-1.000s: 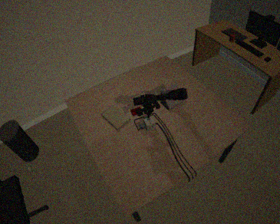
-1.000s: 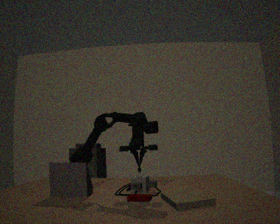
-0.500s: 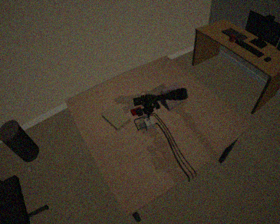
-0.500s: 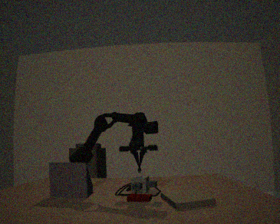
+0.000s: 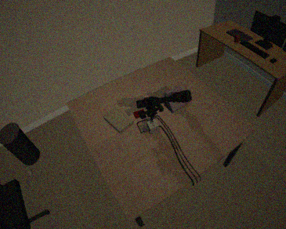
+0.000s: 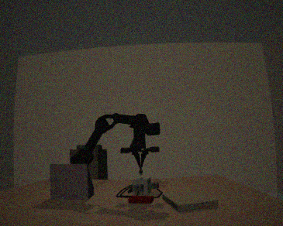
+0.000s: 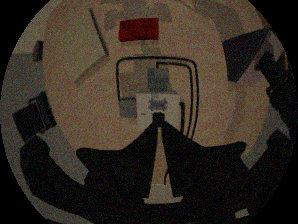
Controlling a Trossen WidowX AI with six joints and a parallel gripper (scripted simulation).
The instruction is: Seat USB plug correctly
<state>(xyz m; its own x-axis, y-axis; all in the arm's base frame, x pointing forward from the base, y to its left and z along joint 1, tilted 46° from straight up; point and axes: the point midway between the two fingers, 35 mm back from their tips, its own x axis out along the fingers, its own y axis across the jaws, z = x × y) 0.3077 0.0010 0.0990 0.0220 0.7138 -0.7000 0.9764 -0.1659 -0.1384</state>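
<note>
Now: gripper tip 2 cm above the dark USB plug. Round my gripper tip: red block 19 cm to the right, 12 cm below; then flat pale slab 18 cm ahead, 25 cm to the right, 12 cm below.
</note>
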